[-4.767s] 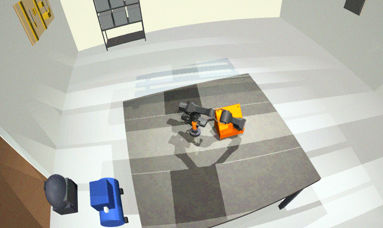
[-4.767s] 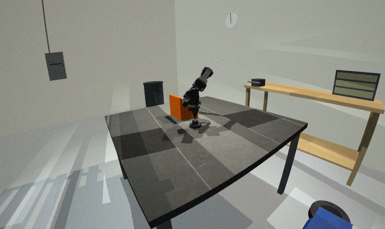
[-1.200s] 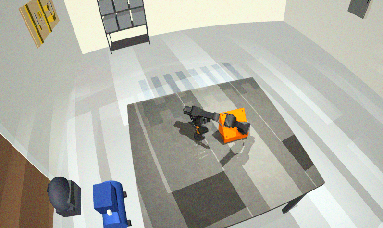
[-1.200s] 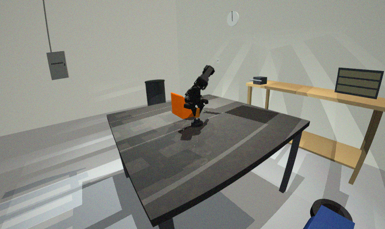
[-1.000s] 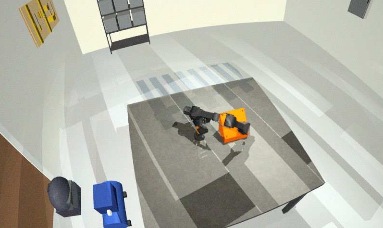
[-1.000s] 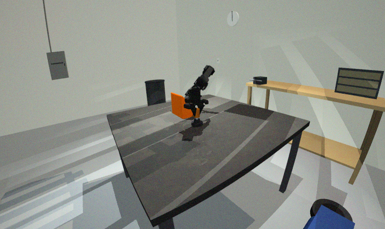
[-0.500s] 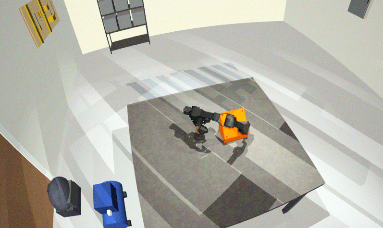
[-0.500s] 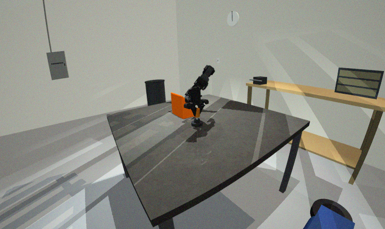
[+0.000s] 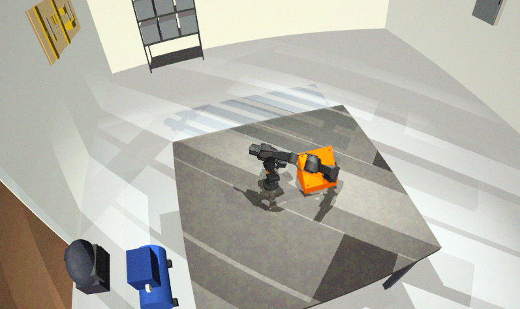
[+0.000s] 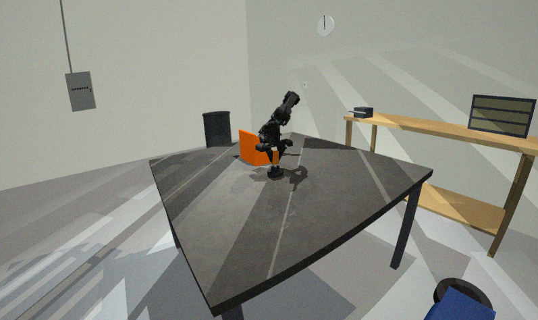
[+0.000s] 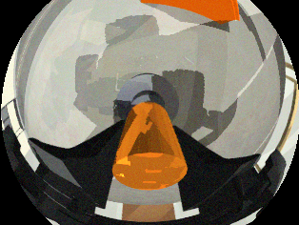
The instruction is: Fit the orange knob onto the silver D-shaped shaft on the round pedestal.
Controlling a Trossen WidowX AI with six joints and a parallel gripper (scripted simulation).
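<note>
The orange knob lies 30 mm above my gripper tip. Also, from my gripper tip: round pedestal: 40 mm below.
</note>
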